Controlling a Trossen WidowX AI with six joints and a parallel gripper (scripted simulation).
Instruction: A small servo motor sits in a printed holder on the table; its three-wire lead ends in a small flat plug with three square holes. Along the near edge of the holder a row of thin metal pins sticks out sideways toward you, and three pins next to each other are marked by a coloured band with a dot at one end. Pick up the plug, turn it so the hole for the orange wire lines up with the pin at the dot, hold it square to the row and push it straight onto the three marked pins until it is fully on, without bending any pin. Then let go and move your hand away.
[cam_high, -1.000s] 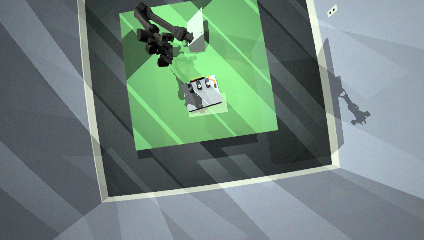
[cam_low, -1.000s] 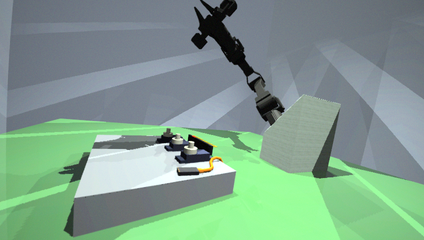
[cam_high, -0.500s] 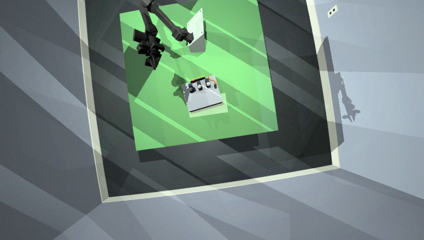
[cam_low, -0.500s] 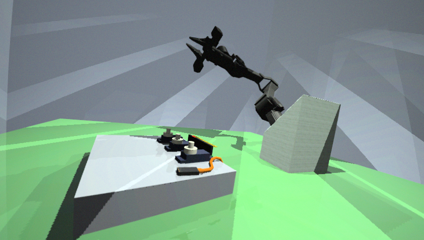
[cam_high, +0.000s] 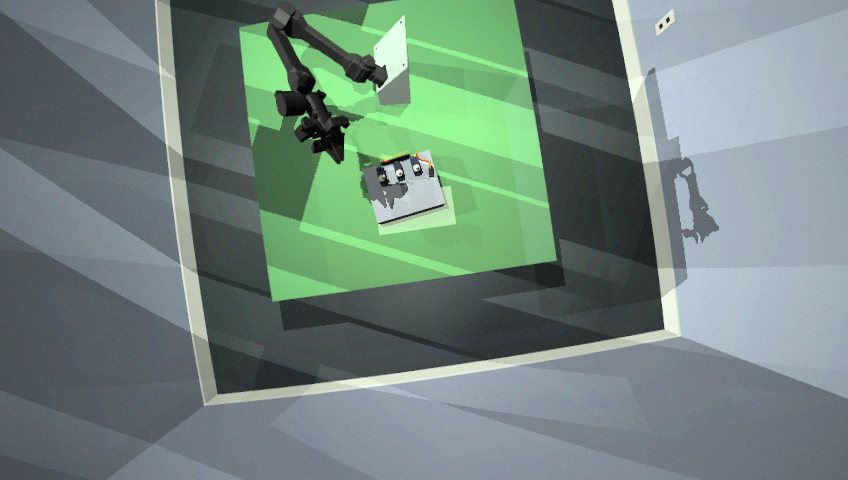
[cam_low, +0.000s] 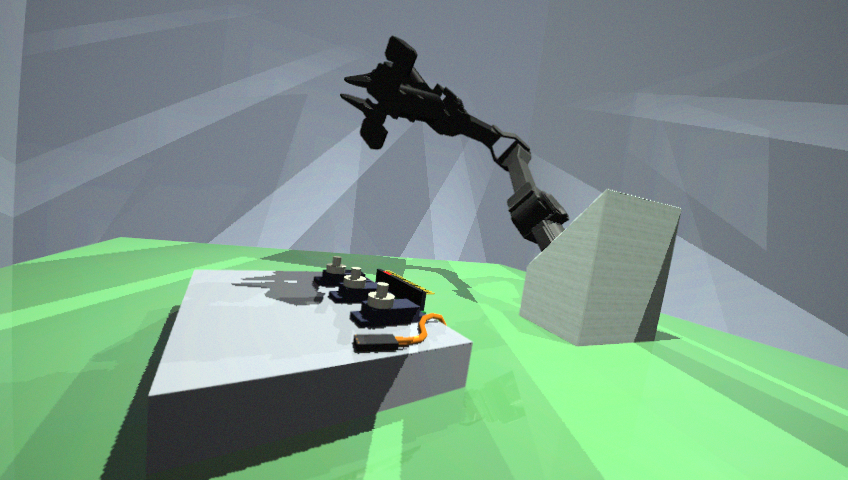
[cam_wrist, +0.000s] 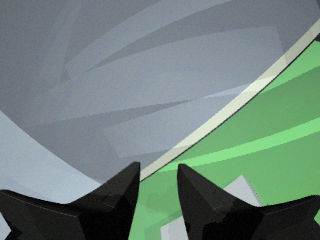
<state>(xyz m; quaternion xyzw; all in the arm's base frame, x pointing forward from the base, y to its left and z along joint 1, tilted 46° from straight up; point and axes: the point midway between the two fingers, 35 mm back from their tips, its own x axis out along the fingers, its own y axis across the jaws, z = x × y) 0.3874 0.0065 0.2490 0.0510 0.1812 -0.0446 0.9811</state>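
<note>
Right now the red band is 70 mm behind my gripper tip, 120 mm to the left of it and 280 mm below it. Also, from my gripper tip: black pin strip 80 mm behind, 150 mm to the left, 290 mm below; then grey holder 80 mm ahead, 170 mm to the left, 330 mm below.
</note>
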